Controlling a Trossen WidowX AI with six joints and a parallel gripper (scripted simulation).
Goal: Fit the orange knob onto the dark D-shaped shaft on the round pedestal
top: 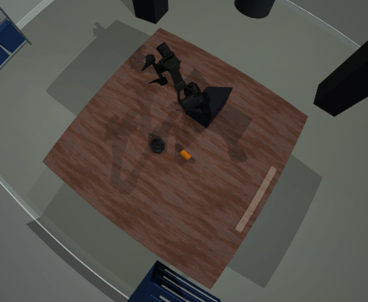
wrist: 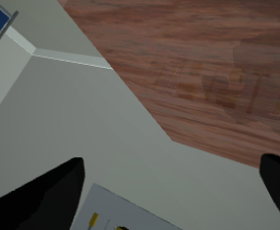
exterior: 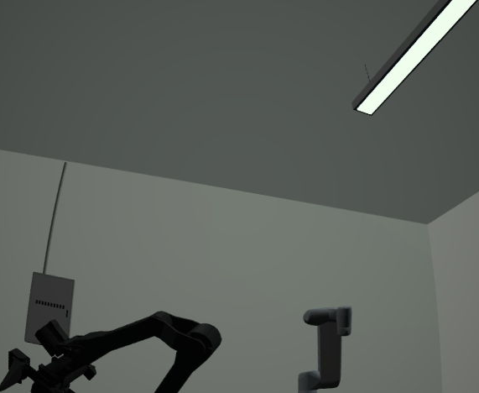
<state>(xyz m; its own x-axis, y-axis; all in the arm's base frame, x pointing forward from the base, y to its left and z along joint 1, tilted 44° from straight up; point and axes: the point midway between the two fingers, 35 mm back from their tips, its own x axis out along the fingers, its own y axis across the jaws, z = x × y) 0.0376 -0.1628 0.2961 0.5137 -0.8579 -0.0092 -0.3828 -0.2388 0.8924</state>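
Now: the orange knob 250 mm ahead of my gripper tip, 400 mm to the left of it and 170 mm below it. Also, from my gripper tip: round pedestal 280 mm ahead, 230 mm to the left, 160 mm below.
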